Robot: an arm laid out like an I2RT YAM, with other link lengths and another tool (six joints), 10 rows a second.
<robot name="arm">
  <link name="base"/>
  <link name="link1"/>
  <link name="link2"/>
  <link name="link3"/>
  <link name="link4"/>
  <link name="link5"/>
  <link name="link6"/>
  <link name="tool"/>
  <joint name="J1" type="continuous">
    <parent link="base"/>
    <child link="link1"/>
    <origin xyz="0 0 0.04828"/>
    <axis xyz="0 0 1"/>
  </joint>
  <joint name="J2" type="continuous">
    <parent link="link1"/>
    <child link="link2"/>
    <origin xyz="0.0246 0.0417 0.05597"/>
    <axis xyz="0 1 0"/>
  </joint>
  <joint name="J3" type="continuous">
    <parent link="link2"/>
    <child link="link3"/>
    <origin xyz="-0.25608 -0.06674 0"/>
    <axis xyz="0 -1 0"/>
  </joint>
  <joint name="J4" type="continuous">
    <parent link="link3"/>
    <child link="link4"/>
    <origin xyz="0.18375 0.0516 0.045"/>
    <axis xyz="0 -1 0"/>
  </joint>
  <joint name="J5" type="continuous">
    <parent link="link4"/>
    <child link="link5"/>
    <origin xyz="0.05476 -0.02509 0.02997"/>
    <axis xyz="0 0 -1"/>
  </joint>
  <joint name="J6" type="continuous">
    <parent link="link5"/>
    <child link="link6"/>
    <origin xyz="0.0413 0 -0.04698"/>
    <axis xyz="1 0 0"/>
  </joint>
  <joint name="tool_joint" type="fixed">
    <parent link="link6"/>
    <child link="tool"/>
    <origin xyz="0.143 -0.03 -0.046" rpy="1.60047 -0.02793 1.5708"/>
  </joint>
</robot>
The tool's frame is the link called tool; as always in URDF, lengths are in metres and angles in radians. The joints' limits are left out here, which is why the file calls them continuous.
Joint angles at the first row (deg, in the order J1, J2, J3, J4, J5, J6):
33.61, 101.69, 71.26, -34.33, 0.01, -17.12
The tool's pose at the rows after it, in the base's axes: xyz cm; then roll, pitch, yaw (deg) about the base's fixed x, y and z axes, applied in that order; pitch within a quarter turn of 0, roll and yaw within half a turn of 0:
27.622 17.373 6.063 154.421 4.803 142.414
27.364 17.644 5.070 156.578 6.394 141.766
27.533 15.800 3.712 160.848 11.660 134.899
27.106 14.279 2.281 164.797 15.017 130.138
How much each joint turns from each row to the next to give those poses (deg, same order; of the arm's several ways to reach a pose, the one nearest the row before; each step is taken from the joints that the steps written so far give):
4.28, 0.61, 0.01, 2.93, -2.47, 0.43
2.29, 2.27, -0.01, 0.57, 3.24, 1.90
1.64, 3.79, 0.00, -0.30, 8.98, 6.08
0.75, 3.82, 0.00, -1.10, 5.31, 5.05

